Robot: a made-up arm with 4 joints. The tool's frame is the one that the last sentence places.
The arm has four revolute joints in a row. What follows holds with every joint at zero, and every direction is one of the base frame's.
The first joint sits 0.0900 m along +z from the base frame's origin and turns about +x.
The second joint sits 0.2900 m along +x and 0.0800 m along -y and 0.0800 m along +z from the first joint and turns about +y.
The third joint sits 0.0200 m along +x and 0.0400 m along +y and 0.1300 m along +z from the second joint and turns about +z.
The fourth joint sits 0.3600 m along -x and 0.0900 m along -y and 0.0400 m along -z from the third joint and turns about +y.
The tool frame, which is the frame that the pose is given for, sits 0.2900 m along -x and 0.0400 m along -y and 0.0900 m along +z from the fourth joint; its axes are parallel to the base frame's.
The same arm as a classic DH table. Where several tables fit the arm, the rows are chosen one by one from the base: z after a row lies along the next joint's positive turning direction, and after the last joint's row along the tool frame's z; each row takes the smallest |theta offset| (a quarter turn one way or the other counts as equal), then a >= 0, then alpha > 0; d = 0 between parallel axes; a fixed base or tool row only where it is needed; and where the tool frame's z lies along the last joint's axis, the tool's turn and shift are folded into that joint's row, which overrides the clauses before.
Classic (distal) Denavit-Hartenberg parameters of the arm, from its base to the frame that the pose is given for. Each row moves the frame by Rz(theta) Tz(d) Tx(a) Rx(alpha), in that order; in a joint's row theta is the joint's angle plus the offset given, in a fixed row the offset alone. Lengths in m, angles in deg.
base (fixed): d 0.09; theta0 90; a 0; alpha 90
joint 1: d 0.29; theta0 90; a 0.08; alpha 90
joint 2: d -0.04; theta0 90; a 0.02; alpha 90
joint 3: d 0.09; theta0 0; a -0.36; alpha -90
joint 4: d -0.13; theta0 0; a -0.29; alpha 90
tool (fixed): d 0.09; theta0 0; a 0; alpha 0

